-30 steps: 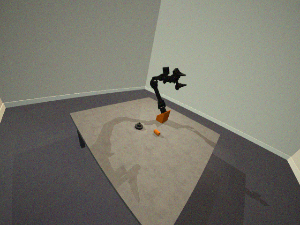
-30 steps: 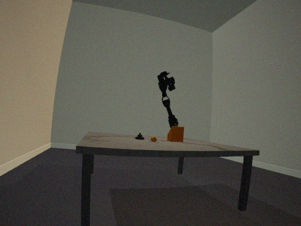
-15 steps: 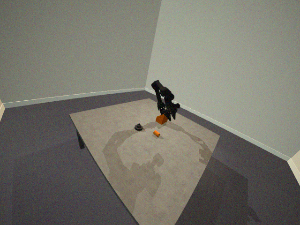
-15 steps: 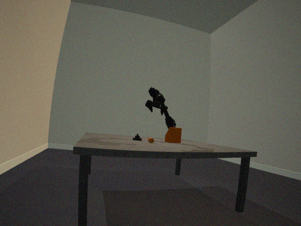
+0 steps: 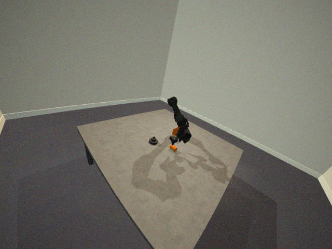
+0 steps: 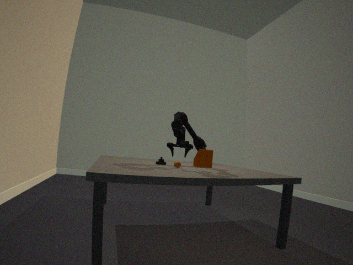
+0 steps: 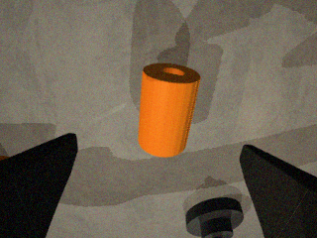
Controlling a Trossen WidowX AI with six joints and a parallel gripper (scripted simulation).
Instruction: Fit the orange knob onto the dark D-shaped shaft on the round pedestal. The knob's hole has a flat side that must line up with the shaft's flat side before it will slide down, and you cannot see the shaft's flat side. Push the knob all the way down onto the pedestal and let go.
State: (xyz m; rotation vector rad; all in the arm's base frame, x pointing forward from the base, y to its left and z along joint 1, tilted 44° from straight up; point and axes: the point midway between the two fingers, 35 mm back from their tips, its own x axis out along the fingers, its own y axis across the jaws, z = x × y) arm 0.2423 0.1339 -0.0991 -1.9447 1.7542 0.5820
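Right now the orange knob is 10 mm ahead of my gripper tip, 10 mm to the right of it and 60 mm below it. Also, from my gripper tip: pedestal (100 mm ahead, 190 mm to the right, 50 mm below).
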